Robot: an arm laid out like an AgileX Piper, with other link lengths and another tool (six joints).
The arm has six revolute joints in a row. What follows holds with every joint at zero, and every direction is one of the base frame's.
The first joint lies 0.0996 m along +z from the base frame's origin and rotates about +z.
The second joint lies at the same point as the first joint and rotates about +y.
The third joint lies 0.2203 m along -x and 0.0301 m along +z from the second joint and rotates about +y.
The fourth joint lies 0.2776 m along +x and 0.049 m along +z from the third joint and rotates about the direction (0.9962, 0, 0.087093).
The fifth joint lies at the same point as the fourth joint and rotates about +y.
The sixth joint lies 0.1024 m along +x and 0.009 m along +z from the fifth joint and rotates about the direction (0.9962, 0, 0.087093).
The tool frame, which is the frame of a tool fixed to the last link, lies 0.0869 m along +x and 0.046 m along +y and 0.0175 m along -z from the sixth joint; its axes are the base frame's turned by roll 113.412, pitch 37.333 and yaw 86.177 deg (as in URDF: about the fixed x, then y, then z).
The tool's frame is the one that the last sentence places.
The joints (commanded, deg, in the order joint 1, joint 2, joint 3, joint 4, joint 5, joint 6), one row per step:
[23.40 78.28 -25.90 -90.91 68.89 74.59]
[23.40 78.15 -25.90 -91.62 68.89 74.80]
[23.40 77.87 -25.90 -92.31 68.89 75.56]
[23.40 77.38 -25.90 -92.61 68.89 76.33]
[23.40 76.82 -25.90 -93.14 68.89 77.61]
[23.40 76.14 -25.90 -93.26 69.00 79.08]
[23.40 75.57 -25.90 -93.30 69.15 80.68]
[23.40 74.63 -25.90 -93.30 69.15 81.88]
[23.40 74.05 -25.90 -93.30 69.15 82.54]
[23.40 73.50 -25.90 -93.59 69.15 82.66]
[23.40 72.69 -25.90 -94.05 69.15 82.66]
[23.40 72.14 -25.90 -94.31 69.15 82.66]
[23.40 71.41 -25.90 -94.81 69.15 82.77]
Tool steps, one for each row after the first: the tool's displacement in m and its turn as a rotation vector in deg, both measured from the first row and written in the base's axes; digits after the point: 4 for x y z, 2 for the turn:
[0.0018 0.0004 0.0019 -0.26 -0.47 0.47]
[0.0041 0.0012 0.0044 -0.12 -1.48 0.79]
[0.0057 0.0020 0.0071 0.36 -2.59 0.82]
[0.0083 0.0031 0.0106 1.05 -4.21 0.90]
[0.0100 0.0040 0.0142 2.08 -6.00 0.56]
[0.0115 0.0048 0.0172 3.17 -7.78 0.11]
[0.0131 0.0058 0.0215 4.29 -9.54 -0.17]
[0.0140 0.0063 0.0242 4.94 -10.57 -0.32]
[0.0150 0.0067 0.0273 5.05 -11.24 -0.13]
[0.0163 0.0071 0.0318 5.10 -12.10 0.22]
[0.0171 0.0073 0.0348 5.15 -12.67 0.41]
[0.0184 0.0077 0.0392 5.20 -13.56 0.76]

